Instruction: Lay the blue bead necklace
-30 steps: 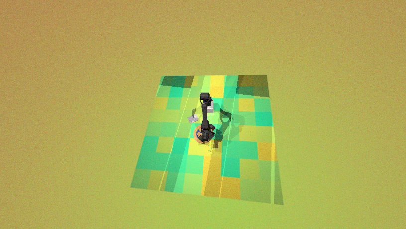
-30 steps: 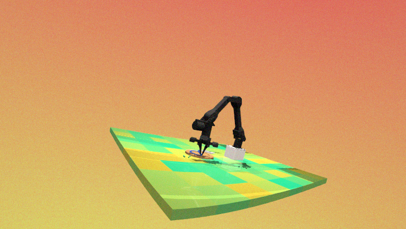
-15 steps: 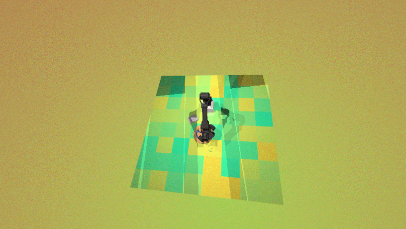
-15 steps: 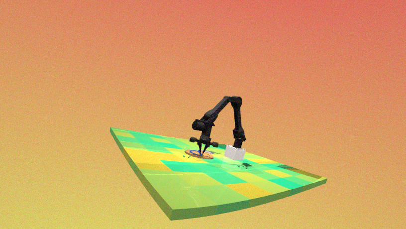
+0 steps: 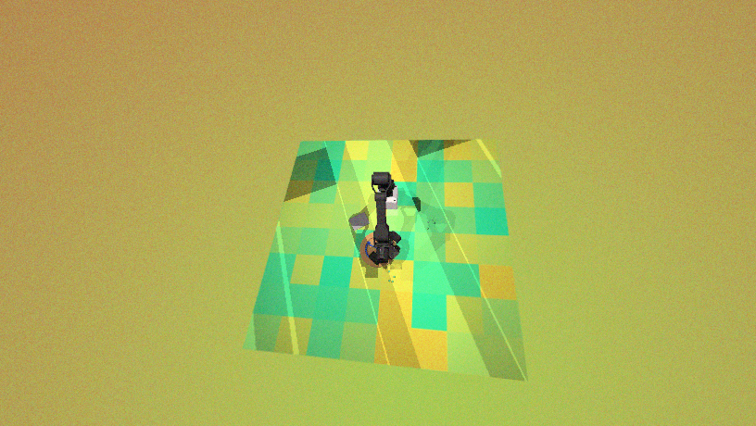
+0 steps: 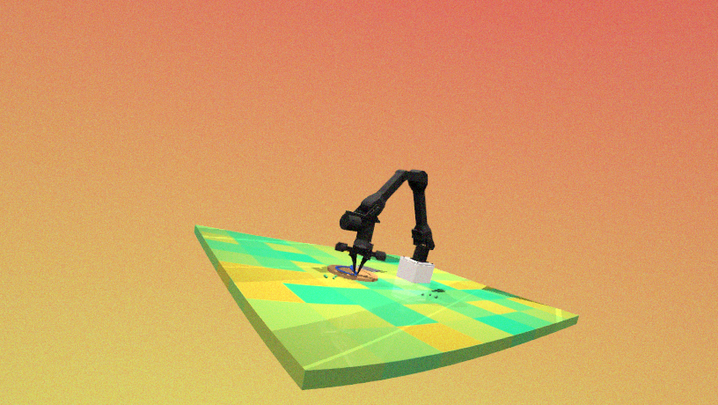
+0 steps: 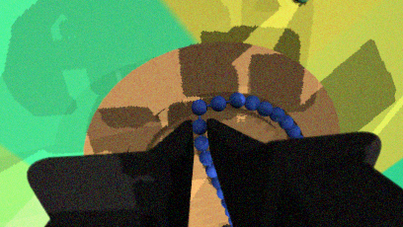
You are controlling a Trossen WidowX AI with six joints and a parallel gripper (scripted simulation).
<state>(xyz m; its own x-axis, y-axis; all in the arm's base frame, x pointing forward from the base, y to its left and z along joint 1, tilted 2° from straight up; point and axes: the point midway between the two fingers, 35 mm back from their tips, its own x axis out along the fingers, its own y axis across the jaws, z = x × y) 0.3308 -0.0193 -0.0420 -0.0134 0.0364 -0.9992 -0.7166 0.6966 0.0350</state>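
Right now the round bead board is 50 mm to the right of my gripper tip, 30 mm behind it and 10 mm below it. The rest, counted from my gripper tip: flat grey piece (200 mm behind, 150 mm to the right, 10 mm below).
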